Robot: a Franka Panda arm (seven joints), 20 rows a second.
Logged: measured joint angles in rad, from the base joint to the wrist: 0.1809 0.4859 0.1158 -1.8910 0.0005 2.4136 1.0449; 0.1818 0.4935 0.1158 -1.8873 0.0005 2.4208 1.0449; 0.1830 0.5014 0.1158 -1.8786 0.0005 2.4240 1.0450; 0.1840 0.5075 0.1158 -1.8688 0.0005 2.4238 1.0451; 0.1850 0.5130 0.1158 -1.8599 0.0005 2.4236 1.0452; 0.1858 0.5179 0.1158 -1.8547 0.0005 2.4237 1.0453; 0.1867 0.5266 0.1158 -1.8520 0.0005 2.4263 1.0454; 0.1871 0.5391 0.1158 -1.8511 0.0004 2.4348 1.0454; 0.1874 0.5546 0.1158 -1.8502 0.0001 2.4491 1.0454; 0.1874 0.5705 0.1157 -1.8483 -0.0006 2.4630 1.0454; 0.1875 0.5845 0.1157 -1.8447 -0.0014 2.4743 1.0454; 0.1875 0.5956 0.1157 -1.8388 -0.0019 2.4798 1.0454
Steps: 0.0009 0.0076 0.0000 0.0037 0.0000 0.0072 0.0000; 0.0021 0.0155 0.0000 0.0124 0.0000 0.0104 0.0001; 0.0031 0.0216 0.0000 0.0222 0.0000 0.0102 0.0002; 0.0041 0.0271 0.0000 0.0311 0.0000 0.0100 0.0003; 0.0049 0.0320 0.0000 0.0363 0.0000 0.0101 0.0004; 0.0058 0.0407 0.0000 0.0390 0.0000 0.0127 0.0005; 0.0062 0.0532 0.0000 0.0399 -0.0001 0.0212 0.0005; 0.0065 0.0687 0.0000 0.0408 -0.0004 0.0355 0.0005; 0.0065 0.0846 -0.0001 0.0427 -0.0011 0.0494 0.0005; 0.0066 0.0986 -0.0001 0.0463 -0.0019 0.0607 0.0005; 0.0066 0.1097 -0.0001 0.0522 -0.0024 0.0662 0.0005
